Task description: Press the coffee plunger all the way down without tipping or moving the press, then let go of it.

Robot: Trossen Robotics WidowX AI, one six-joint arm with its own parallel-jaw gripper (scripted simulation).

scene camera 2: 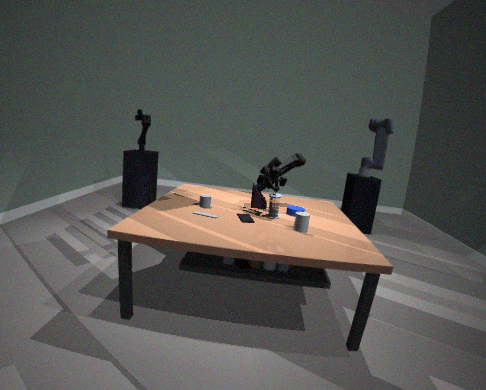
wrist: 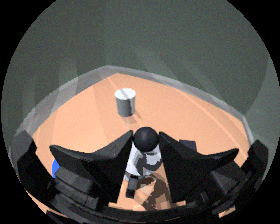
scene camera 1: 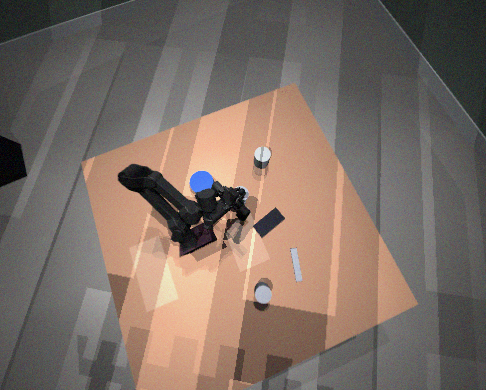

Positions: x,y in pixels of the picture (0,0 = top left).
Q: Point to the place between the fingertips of the gripper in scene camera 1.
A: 242,190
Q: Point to a coffee press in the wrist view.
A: At 145,158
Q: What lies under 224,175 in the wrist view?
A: The gripper.
